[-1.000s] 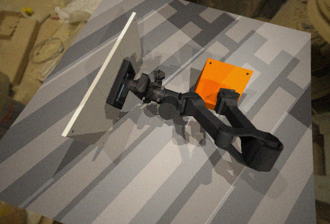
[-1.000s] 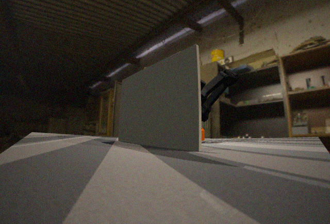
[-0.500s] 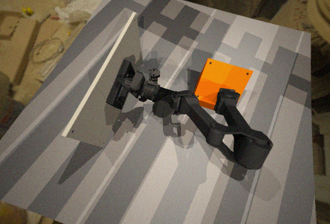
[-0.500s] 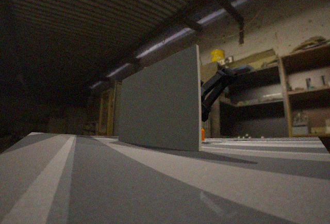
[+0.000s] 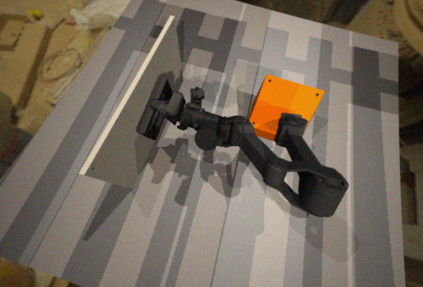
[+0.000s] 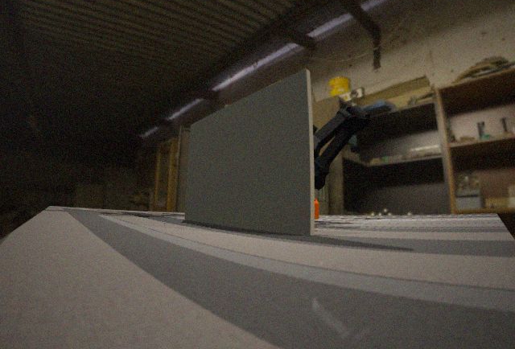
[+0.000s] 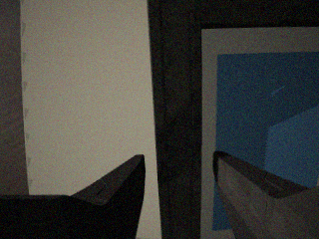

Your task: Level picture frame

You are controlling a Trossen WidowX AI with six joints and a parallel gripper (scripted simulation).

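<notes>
Right now the picture frame is 1 cm ahead of my gripper tip, 1 cm to the right of it and 5 cm below it. From my gripper tip the other things lie so: grey wall panel: 2 cm ahead, 1 cm to the right, 6 cm below.
</notes>
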